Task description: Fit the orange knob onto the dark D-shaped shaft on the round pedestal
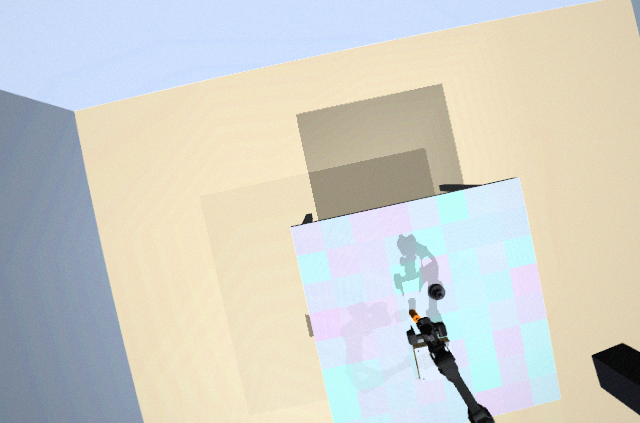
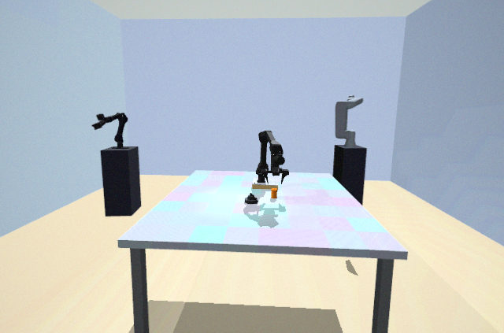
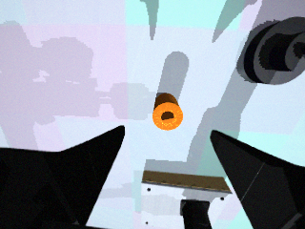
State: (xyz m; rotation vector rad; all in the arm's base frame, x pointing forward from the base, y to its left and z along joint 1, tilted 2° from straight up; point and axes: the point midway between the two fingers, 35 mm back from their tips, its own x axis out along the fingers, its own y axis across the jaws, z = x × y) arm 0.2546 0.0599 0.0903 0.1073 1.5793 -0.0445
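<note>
Right now my gripper tip is 6 cm above the orange knob. Also, from my gripper tip: round pedestal 7 cm ahead, 17 cm to the right, 6 cm below.
</note>
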